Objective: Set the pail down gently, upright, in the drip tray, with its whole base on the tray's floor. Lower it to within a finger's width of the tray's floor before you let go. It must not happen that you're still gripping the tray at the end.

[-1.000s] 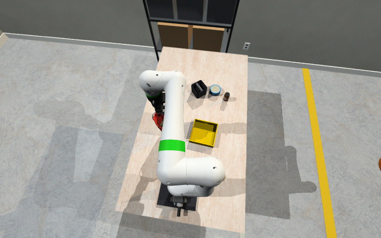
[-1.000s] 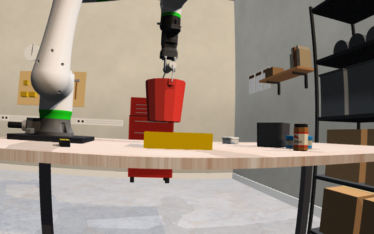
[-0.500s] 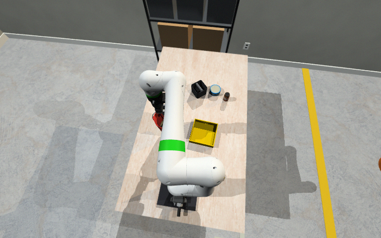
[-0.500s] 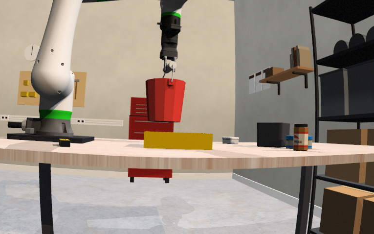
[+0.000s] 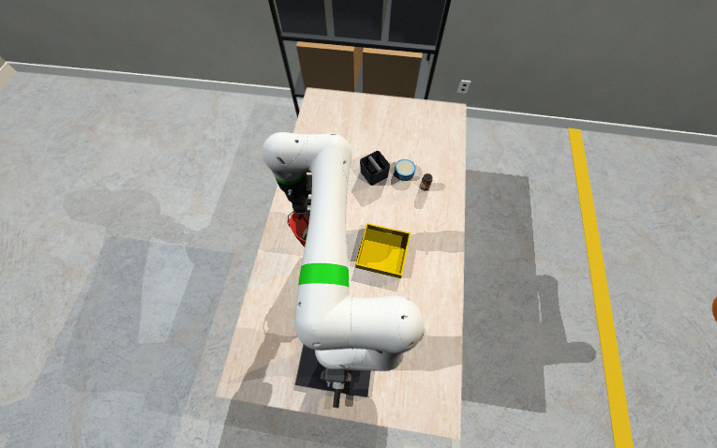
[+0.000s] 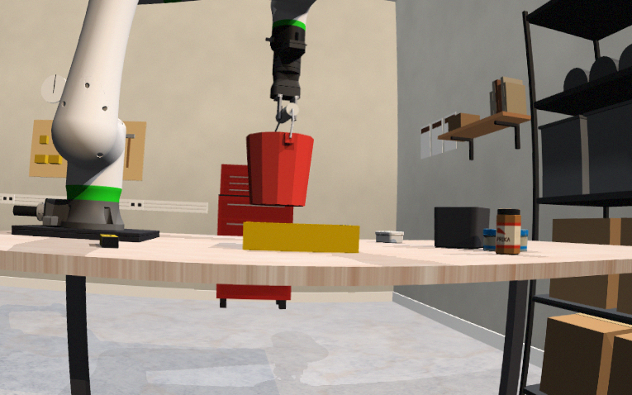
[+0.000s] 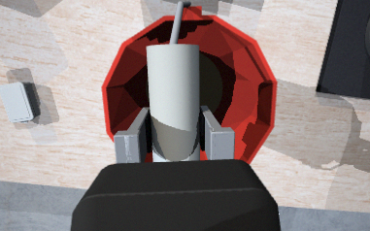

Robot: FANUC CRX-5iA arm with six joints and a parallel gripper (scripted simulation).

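My hand is 9 cm above the red pail and 1 cm past it. From my hand the other things lie so: small grey block (31 cm below, 31 cm ahead, 6 cm to the left); spice jar (46 cm to the right, 34 cm ahead, 29 cm below); yellow drip tray (31 cm below, 28 cm to the right, 2 cm behind).
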